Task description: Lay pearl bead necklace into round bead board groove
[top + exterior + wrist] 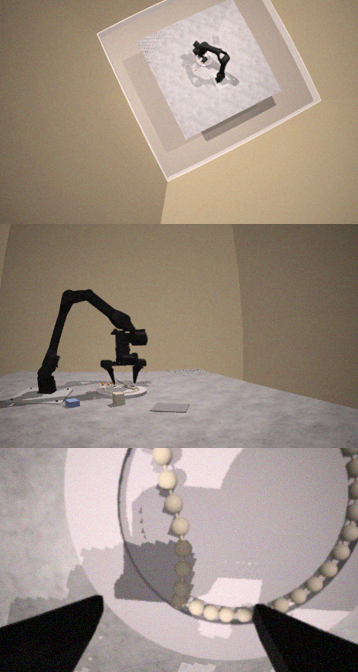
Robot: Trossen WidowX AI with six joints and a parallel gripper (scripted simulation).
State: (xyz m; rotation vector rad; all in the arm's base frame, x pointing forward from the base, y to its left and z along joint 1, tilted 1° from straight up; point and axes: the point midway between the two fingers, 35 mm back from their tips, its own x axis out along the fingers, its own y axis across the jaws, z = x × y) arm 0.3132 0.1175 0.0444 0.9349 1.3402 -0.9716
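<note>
Right now the round bead board is 60 mm to the right of my gripper tip, 10 mm below it and 10 mm behind it. From my gripper tip the other things lie so: flat grey plate: 290 mm to the right, 140 mm ahead, 20 mm below; cream cube: 230 mm to the right, 10 mm behind; blue block: 260 mm to the right, 160 mm behind, 10 mm below.
</note>
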